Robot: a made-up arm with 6 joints.
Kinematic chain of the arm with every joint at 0, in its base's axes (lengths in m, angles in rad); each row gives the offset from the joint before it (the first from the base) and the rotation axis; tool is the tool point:
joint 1: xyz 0 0 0.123 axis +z
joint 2: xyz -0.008 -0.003 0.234 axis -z
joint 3: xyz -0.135 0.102 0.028 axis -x
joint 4: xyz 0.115 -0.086 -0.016 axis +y
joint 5: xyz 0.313 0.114 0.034 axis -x
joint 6: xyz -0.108 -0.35 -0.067 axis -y
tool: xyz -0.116 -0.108 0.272
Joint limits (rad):
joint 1: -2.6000..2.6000
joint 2: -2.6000..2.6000
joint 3: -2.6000..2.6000
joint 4: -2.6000..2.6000
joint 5: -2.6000..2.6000
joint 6: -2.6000..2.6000
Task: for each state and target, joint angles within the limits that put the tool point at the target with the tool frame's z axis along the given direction. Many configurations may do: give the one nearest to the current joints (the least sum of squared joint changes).
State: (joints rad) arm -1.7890 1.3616 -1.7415 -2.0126 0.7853 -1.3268
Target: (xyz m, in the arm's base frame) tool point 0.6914 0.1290 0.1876 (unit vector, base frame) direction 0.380 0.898 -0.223
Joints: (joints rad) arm -1.6000 1.0844 -1.5340 -2.5550 1.1307 -1.8465
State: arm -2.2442 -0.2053 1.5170 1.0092 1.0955 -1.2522
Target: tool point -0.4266 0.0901 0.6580 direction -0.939 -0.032 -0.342
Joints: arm -2.6000 0.5956 1.2209 1.2361 0.3817 -0.3522
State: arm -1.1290 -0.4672 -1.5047 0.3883 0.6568 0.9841
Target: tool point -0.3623 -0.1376 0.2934 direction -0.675 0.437 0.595
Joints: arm -1.0635 -0.5023 -1.2996 -0.3241 0.9670 0.7959
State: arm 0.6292 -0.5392 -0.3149 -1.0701 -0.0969 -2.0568
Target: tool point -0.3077 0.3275 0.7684 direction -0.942 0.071 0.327
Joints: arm 1.3600 -1.2457 0.1177 -1.3899 -0.4596 -2.5943
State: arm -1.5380 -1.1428 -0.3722 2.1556 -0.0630 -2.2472
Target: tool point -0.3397 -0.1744 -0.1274 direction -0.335 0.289 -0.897
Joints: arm -1.3263 -1.2439 0.1308 1.4508 -0.6870 -2.2038
